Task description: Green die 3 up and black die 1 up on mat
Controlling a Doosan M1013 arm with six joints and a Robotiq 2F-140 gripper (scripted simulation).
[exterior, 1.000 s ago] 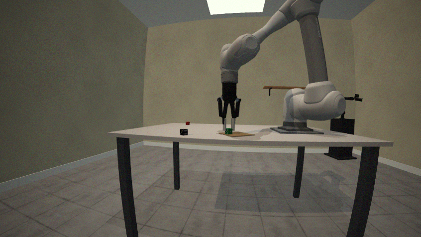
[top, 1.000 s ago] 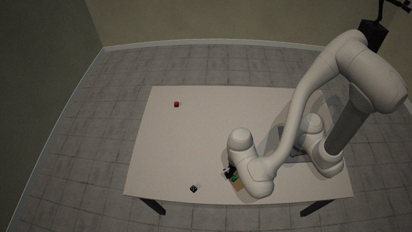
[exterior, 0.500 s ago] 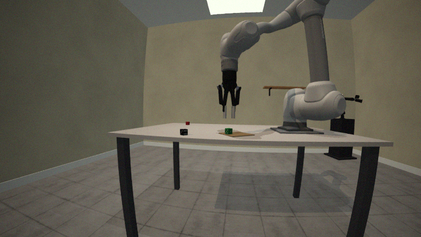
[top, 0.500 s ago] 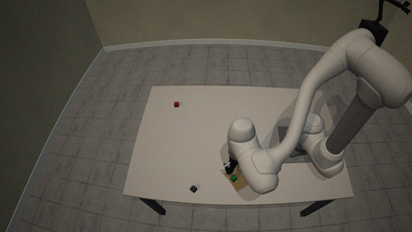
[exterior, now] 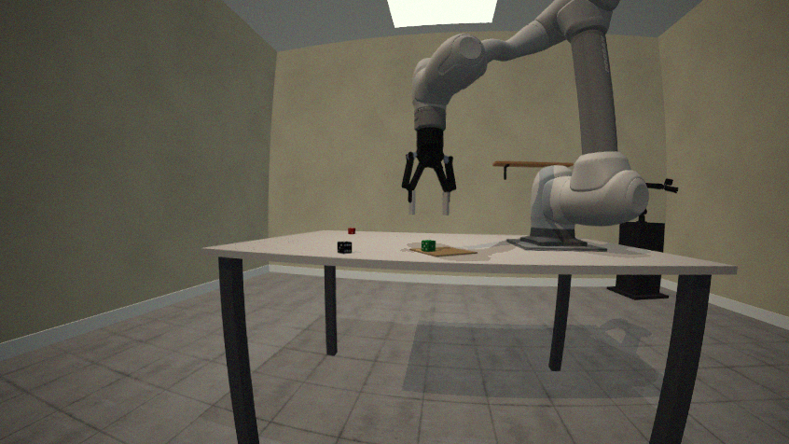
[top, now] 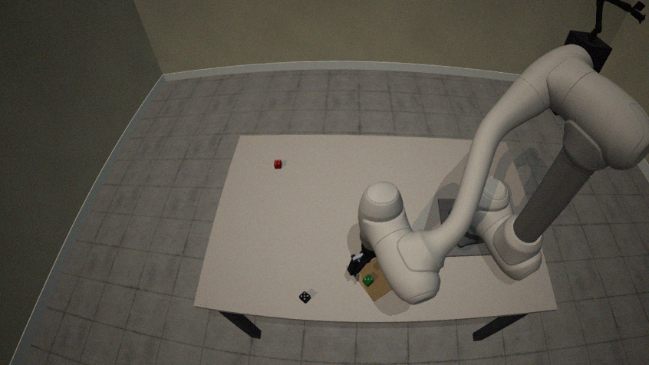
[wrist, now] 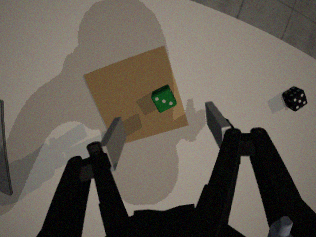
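Now: the black die 230 mm ahead of my hand, 110 mm below it and 50 mm to the left of it. Round my hand: red die: 590 mm to the right, 340 mm ahead, 110 mm below; green die: 110 mm below; tan mat: 130 mm below, 40 mm behind, 20 mm to the right.
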